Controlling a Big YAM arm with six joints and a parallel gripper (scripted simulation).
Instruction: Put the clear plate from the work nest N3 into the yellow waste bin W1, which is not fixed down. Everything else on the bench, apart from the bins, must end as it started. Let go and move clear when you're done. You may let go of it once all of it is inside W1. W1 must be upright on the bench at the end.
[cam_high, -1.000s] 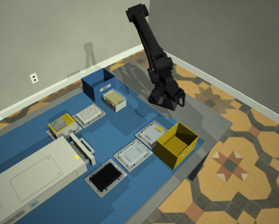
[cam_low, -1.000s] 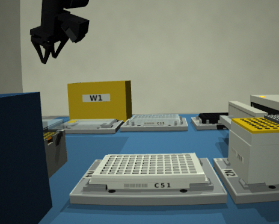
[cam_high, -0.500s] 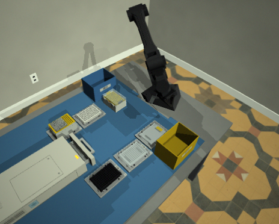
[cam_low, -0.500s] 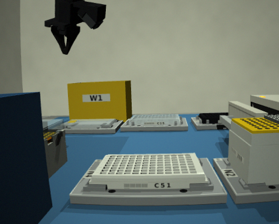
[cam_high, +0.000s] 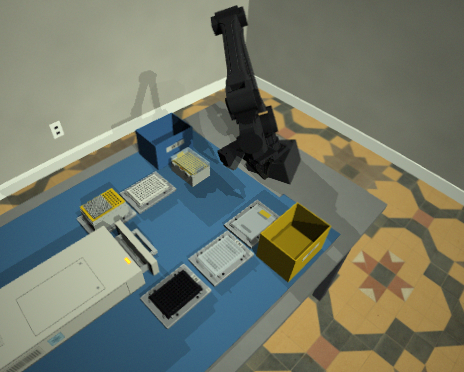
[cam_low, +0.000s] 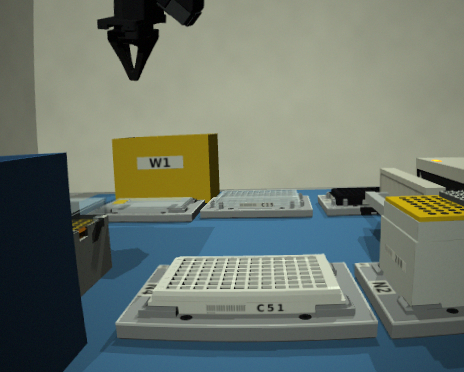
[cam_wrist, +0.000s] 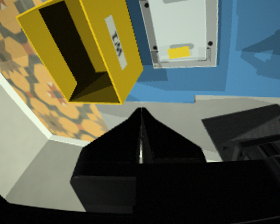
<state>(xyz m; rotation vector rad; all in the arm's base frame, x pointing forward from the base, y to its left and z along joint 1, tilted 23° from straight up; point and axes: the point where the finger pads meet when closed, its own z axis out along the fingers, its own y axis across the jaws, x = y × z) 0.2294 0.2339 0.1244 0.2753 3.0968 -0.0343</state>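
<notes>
Now: the clear plate 190 mm ahead of my hand, 20 mm to the left of it and 200 mm below it. From my hand the other things lie so: nest N3 (190 mm ahead, 20 mm to the left, 210 mm below); then flat lid (10 mm ahead, 200 mm below); then yellow waste bin W1 (10 mm ahead, 150 mm to the left, 180 mm below).
</notes>
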